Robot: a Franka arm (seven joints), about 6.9 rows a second.
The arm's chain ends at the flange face. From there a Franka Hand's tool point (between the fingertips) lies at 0.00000 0.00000 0.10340 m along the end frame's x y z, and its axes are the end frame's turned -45 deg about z.
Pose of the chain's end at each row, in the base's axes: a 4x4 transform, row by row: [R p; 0 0 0 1], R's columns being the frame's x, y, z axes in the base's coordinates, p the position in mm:
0.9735 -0.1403 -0.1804 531.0; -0.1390 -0.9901 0.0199 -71.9; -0.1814 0.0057 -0.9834 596.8; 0 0 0 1
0.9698 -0.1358 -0.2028 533.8; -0.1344 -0.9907 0.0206 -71.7; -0.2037 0.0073 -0.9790 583.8; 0 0 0 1
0.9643 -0.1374 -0.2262 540.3; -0.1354 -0.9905 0.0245 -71.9; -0.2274 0.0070 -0.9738 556.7; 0 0 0 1
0.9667 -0.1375 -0.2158 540.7; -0.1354 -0.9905 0.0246 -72.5; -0.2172 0.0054 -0.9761 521.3; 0 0 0 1
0.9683 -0.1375 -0.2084 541.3; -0.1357 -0.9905 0.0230 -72.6; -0.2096 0.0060 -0.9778 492.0; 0 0 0 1
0.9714 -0.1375 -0.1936 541.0; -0.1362 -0.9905 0.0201 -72.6; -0.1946 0.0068 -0.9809 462.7; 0 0 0 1
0.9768 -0.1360 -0.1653 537.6; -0.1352 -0.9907 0.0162 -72.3; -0.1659 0.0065 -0.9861 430.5; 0 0 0 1
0.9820 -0.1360 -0.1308 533.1; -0.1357 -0.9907 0.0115 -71.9; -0.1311 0.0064 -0.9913 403.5; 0 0 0 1
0.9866 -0.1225 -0.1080 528.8; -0.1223 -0.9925 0.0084 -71.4; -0.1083 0.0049 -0.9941 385.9; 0 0 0 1
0.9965 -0.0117 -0.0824 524.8; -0.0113 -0.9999 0.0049 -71.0; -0.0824 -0.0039 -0.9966 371.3; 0 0 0 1
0.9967 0.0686 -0.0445 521.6; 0.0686 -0.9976 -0.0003 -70.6; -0.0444 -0.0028 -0.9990 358.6; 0 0 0 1
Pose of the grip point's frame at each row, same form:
0.7876 0.5892 -0.1804 512.3; 0.6018 -0.7984 0.0199 -69.8; -0.1323 -0.1242 -0.9834 495.1; 0 0 0 1
0.7818 0.5897 -0.2028 512.8; 0.6055 -0.7956 0.0206 -69.6; -0.1492 -0.1389 -0.9790 482.6; 0 0 0 1
0.7790 0.5847 -0.2262 516.9; 0.6046 -0.7961 0.0245 -69.4; -0.1657 -0.1558 -0.9738 456.0; 0 0 0 1
0.7808 0.5863 -0.2158 518.4; 0.6046 -0.7961 0.0246 -70.0; -0.1574 -0.1498 -0.9761 420.4; 0 0 0 1
0.7819 0.5875 -0.2084 519.8; 0.6044 -0.7963 0.0230 -70.2; -0.1525 -0.1440 -0.9778 390.9; 0 0 0 1
0.7841 0.5897 -0.1936 521.0; 0.6041 -0.7967 0.0201 -70.5; -0.1424 -0.1328 -0.9809 361.3; 0 0 0 1
0.7869 0.5945 -0.1653 520.5; 0.6049 -0.7961 0.0162 -70.6; -0.1219 -0.1127 -0.9861 328.5; 0 0 0 1
0.7905 0.5982 -0.1308 519.6; 0.6046 -0.7965 0.0115 -70.7; -0.0972 -0.0882 -0.9913 301.0; 0 0 0 1
0.7843 0.6110 -0.1080 517.6; 0.6153 -0.7883 0.0084 -70.5; -0.0800 -0.0731 -0.9941 283.1; 0 0 0 1
0.7129 0.6964 -0.0824 516.3; 0.6990 -0.7150 0.0049 -70.5; -0.0555 -0.0610 -0.9966 268.3; 0 0 0 1
0.6563 0.7533 -0.0445 517.0; 0.7539 -0.6569 -0.0003 -70.6; -0.0294 -0.0334 -0.9990 255.3; 0 0 0 1

